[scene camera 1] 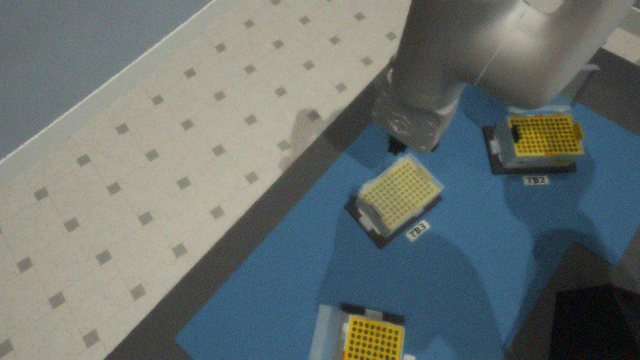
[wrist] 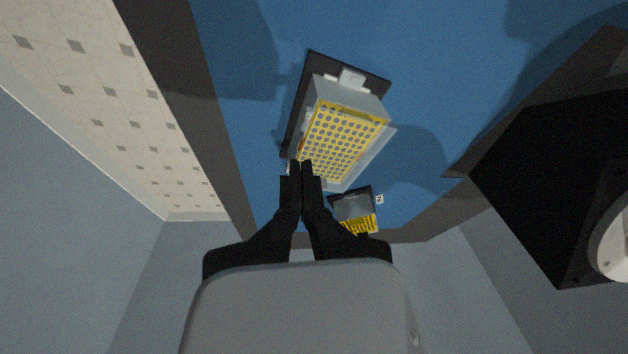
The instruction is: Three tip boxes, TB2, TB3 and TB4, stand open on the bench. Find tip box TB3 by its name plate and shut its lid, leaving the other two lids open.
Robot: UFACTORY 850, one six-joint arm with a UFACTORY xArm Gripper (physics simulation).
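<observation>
Tip box TB3 (scene camera 1: pixel 400 194) (wrist: pixel 342 142) stands on a dark base beside its name plate (scene camera 1: pixel 417 230). Its clear lid lies over the yellow tip rack, down or nearly down; I cannot tell whether it is fully seated. My gripper (wrist: pixel 299 170) is shut and empty, its fingertips at the box's edge in the wrist view; whether they touch the lid is unclear. In the scene view the arm mostly hides the fingers. TB2 (scene camera 1: pixel 546 137) (wrist: pixel 359 224) has its lid raised, partly behind the arm. The third box (scene camera 1: pixel 374 340), cut off by the scene view's lower edge, has its lid (scene camera 1: pixel 325 332) open.
The boxes stand on a blue mat (scene camera 1: pixel 280 270) (wrist: pixel 450 60) on the dark bench (scene camera 1: pixel 200 265). A large black block (scene camera 1: pixel 587 320) (wrist: pixel 560 175) stands at the right. The arm (scene camera 1: pixel 480 55) reaches over the bench close to TB2.
</observation>
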